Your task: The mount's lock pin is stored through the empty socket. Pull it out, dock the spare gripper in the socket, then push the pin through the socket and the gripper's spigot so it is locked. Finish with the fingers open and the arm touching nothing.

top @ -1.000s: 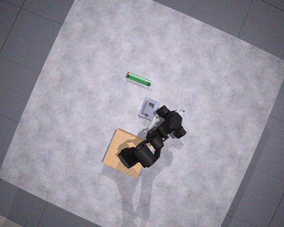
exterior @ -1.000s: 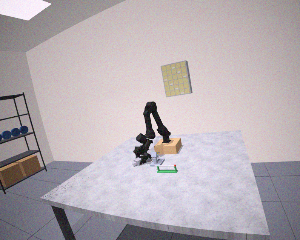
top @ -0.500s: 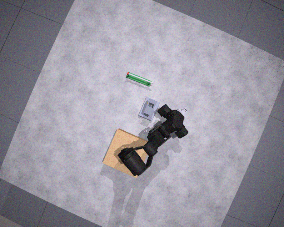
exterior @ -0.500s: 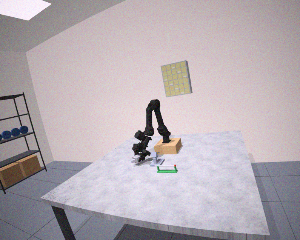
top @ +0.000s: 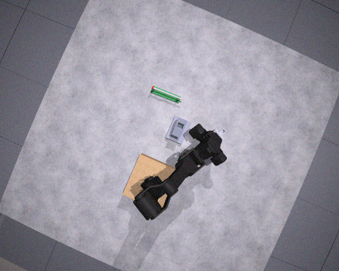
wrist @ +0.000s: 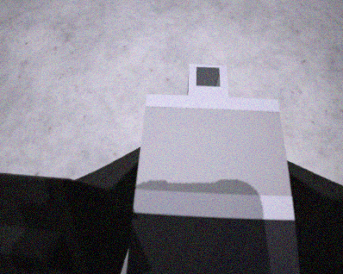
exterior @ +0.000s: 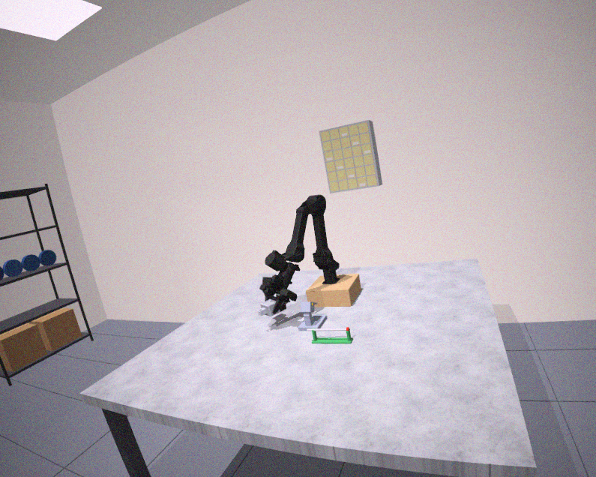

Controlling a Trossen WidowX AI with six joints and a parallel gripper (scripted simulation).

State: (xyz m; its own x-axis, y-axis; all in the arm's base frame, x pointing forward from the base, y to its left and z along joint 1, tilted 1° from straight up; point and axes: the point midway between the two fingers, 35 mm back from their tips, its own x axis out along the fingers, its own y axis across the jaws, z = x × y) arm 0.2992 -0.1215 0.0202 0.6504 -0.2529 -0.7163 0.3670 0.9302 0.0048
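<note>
The socket mount lies 40 mm behind my gripper tip, 160 mm to the left of it and 20 mm below it. Round my gripper tip: green cradle: 60 mm ahead, 290 mm to the left, 50 mm below; spare gripper: 10 mm behind, 10 mm above.
</note>
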